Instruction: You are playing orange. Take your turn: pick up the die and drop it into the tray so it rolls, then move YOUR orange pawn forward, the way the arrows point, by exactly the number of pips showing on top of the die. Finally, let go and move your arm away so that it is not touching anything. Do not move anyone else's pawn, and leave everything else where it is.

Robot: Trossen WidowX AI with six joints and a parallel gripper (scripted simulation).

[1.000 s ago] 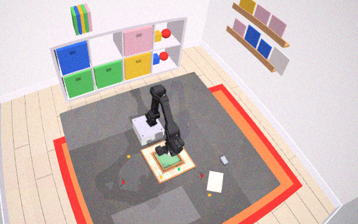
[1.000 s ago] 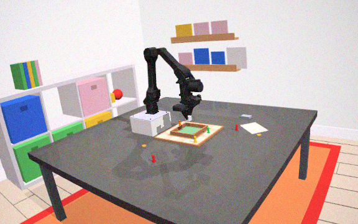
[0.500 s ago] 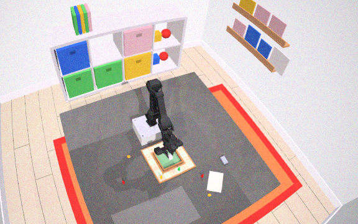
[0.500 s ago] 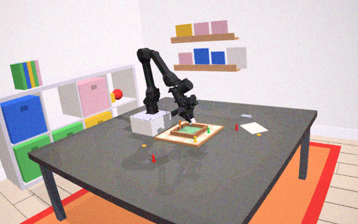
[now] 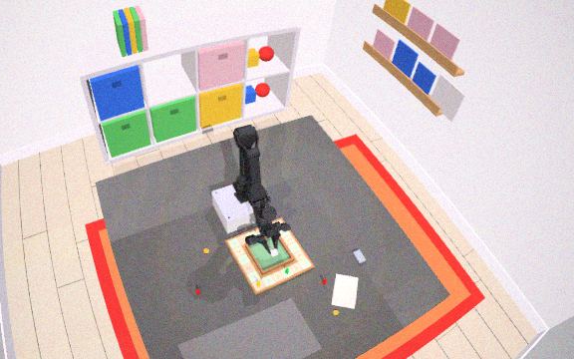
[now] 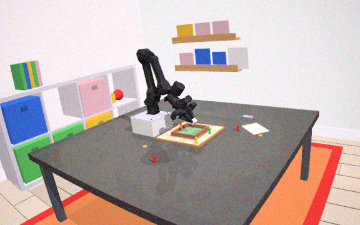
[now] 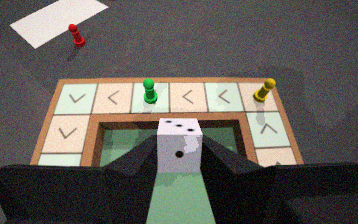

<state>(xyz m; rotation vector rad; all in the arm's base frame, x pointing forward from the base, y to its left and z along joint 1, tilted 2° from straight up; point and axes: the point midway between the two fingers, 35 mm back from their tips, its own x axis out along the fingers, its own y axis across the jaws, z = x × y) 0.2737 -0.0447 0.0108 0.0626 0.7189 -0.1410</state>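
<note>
Now: gripper tip right at the white die. From my gripper tip the other things lie so: yellow pawn: 120 mm to the right, 60 mm ahead, 50 mm below; then green-felt tray: 70 mm below, 30 mm behind, 10 mm to the left; then green pawn: 80 mm ahead, 50 mm below, 20 mm to the left.
</note>
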